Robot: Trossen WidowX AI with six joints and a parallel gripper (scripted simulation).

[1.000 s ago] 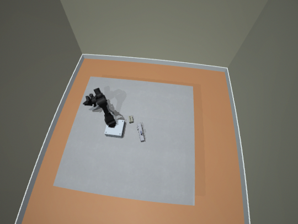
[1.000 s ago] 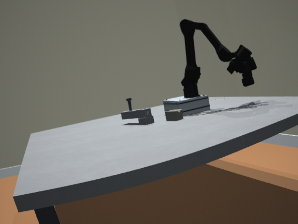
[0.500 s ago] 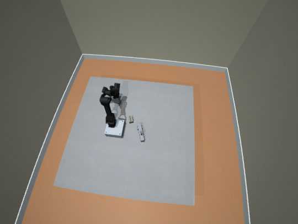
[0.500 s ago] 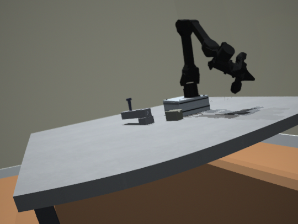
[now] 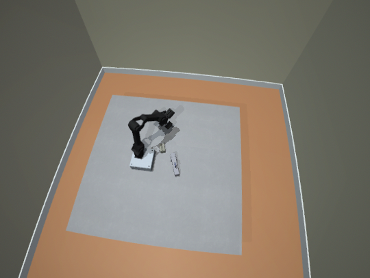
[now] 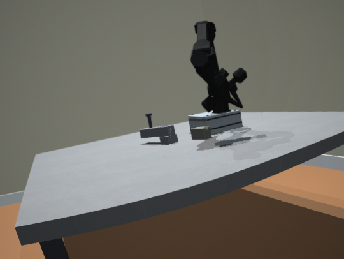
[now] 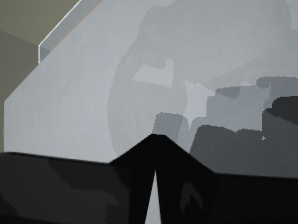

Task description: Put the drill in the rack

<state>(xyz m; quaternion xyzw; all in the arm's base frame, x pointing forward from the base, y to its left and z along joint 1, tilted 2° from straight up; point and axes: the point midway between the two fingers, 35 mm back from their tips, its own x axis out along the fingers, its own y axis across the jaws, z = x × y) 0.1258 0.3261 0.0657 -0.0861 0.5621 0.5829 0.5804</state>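
My gripper tip is 40 cm to the left of the dark blue key, 19 cm short of it and 2 cm above it. Also, from my gripper tip: drill (35 cm to the right, 17 cm ahead, 6 cm below); rack (24 cm to the right, 9 cm below, 5 cm ahead).
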